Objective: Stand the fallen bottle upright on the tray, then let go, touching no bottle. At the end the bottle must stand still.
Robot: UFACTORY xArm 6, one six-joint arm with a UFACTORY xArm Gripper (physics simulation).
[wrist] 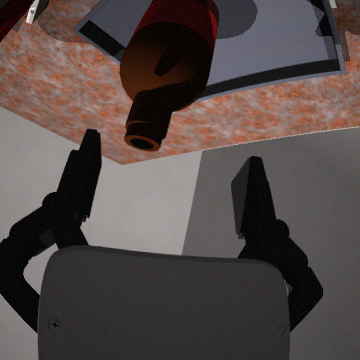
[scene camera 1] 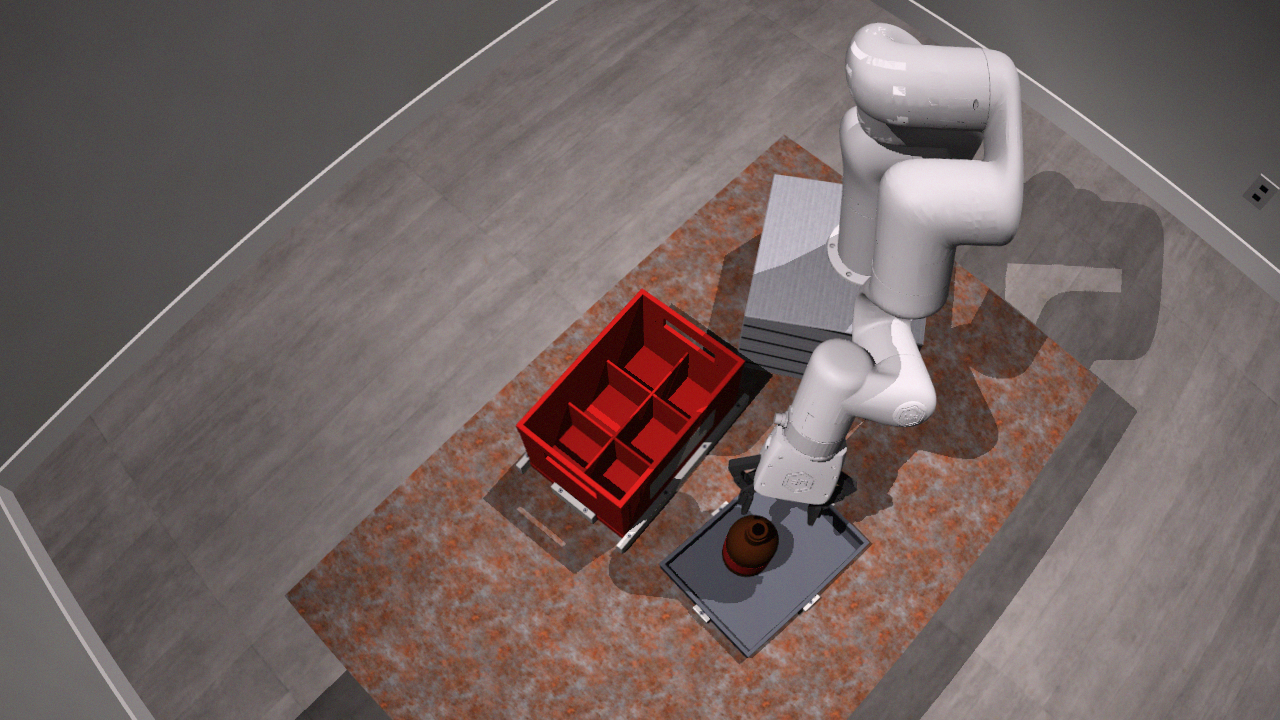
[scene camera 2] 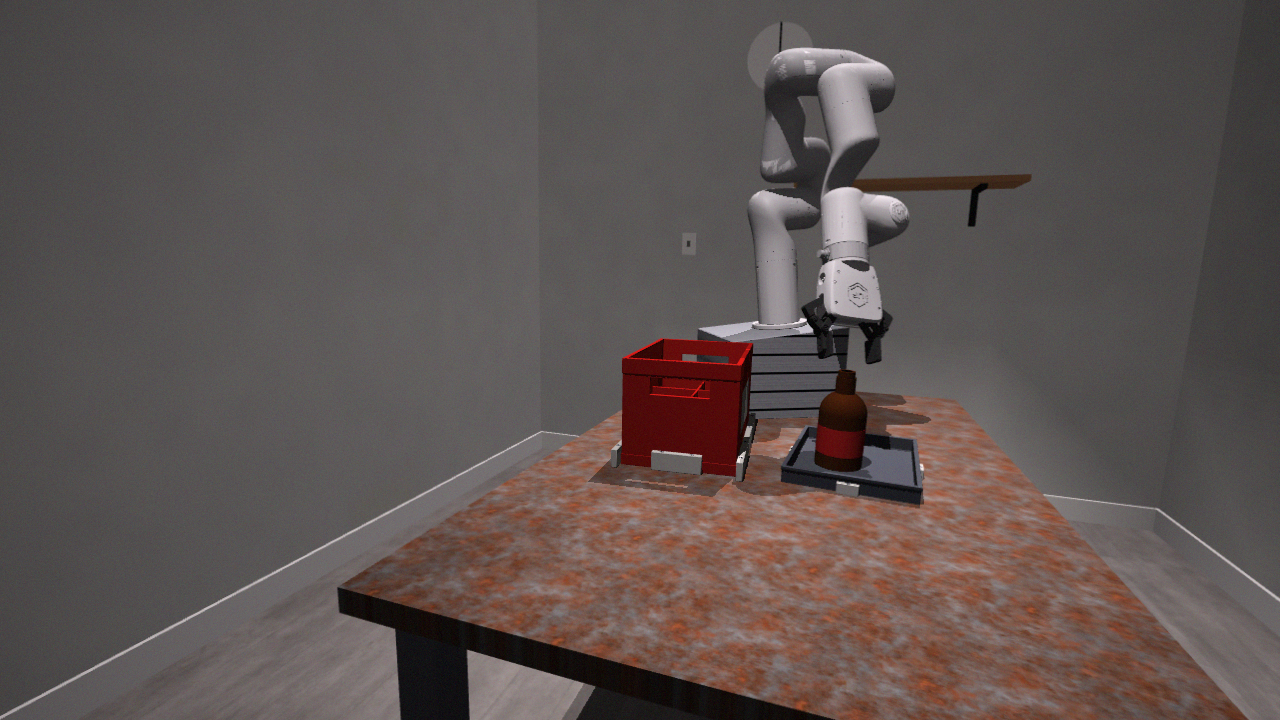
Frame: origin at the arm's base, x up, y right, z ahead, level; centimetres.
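Seen in the pictures: gripper, fingertip midpoint: [wrist: 172,157] [scene camera 1: 777,511] [scene camera 2: 849,360]; arm's base, origin of the base link: [scene camera 1: 867,252] [scene camera 2: 779,325].
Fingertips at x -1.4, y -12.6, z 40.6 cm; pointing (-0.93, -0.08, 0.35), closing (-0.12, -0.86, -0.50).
Observation:
Pixels of each thing's top centre, then the offset from my fingertips to it. Level surfaces: height alone.
- brown bottle with a red label, middle of its top: [wrist: 140,142] [scene camera 1: 757,528] [scene camera 2: 845,370] dz +3.0, dx -1.3, dy +0.8 cm
- blue-grey tray, middle of its top: [wrist: 206,33] [scene camera 1: 766,554] [scene camera 2: 854,451] dz +1.6, dx -14.8, dy -1.7 cm
- red crate with dividers, middle of its top: [scene camera 1: 631,393] [scene camera 2: 694,349] dz -1.0, dx +0.2, dy +25.9 cm
- rust-coloured table, its level: dx -17.4 cm
A brown bottle with a red label [scene camera 1: 750,546] [scene camera 2: 841,431] [wrist: 167,60] stands upright on the blue-grey tray [scene camera 1: 760,632] [scene camera 2: 881,490] [wrist: 280,50], its base on the tray floor inside the rim. My gripper [scene camera 1: 779,512] [scene camera 2: 847,356] [wrist: 172,157] is wide open with nothing between its fingers. In scene camera 2 its fingertips are above and behind the bottle's mouth, apart from it. In the wrist view the bottle's neck shows beyond the fingertips, nearer the left finger, with a visible gap. The wrist view cuts off the bottle's base.
A red crate with dividers [scene camera 1: 572,488] [scene camera 2: 684,429] stands beside the tray, with white brackets around its foot. Small white brackets also sit at the tray's edges. The arm's grey metal base block [scene camera 1: 796,268] [scene camera 2: 792,376] stands behind the crate and tray on the rust-coloured table [scene camera 1: 501,626] [scene camera 2: 716,582].

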